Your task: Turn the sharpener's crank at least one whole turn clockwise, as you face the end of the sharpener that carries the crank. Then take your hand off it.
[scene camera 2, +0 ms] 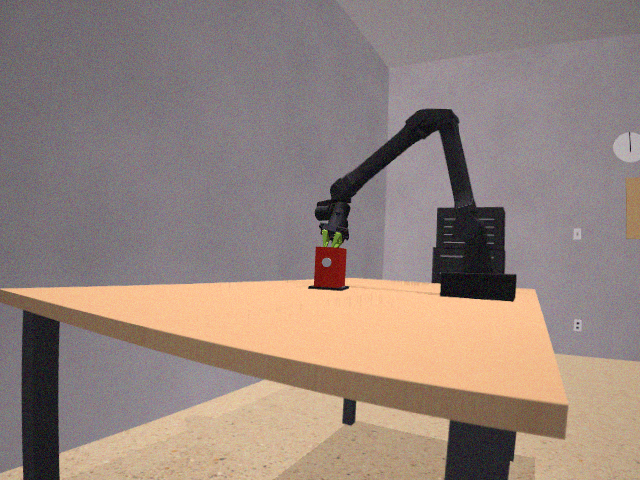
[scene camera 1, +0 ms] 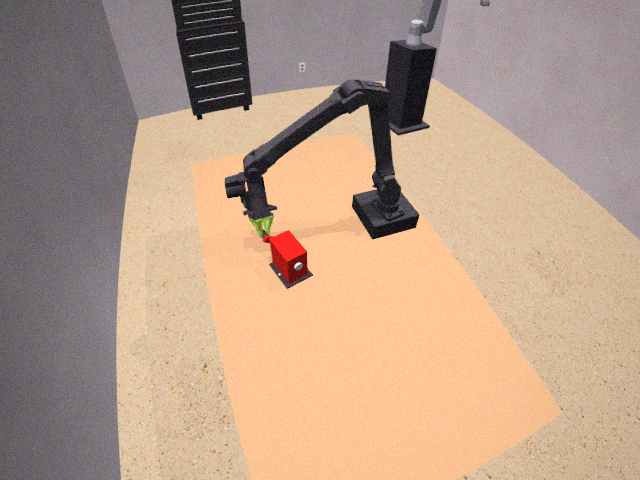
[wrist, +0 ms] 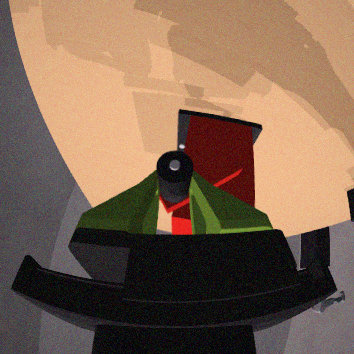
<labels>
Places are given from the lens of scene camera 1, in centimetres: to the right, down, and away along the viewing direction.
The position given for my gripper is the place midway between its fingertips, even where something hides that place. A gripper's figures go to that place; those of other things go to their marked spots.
my gripper (scene camera 1: 264, 236): -19, -1, 114
red sharpener (scene camera 1: 289, 257): -10, 6, 106
</labels>
